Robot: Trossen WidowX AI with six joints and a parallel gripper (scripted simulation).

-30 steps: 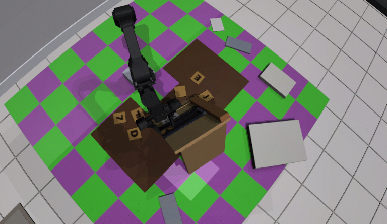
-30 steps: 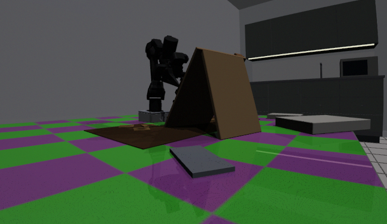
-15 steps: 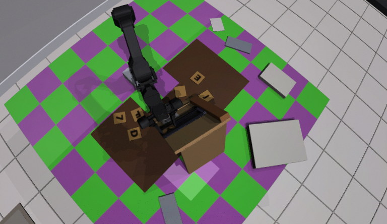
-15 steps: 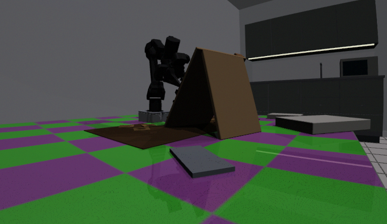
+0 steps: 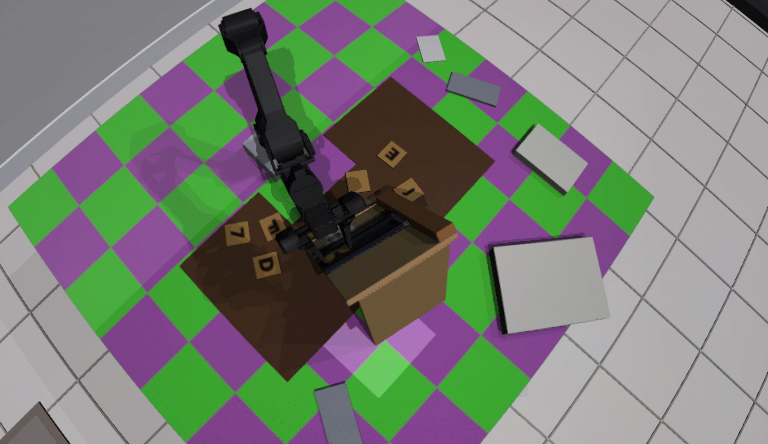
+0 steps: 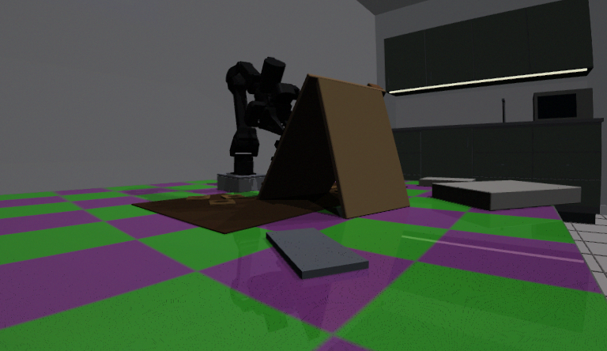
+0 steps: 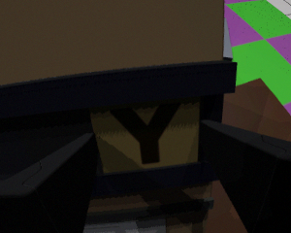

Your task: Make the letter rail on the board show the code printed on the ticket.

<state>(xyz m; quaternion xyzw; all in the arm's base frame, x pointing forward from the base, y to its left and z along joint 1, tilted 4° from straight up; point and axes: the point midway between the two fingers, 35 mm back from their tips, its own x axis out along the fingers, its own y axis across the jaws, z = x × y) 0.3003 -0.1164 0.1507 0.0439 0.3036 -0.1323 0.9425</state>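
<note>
My gripper tip is 5 cm past the white ticket, 5 cm to the right of it and 8 cm above it. Also, from my gripper tip: brown mat 13 cm behind, 12 cm to the left, 16 cm below; then letter tile right at my gripper tip; then pale card 26 cm behind, 68 cm to the left, 16 cm below.
</note>
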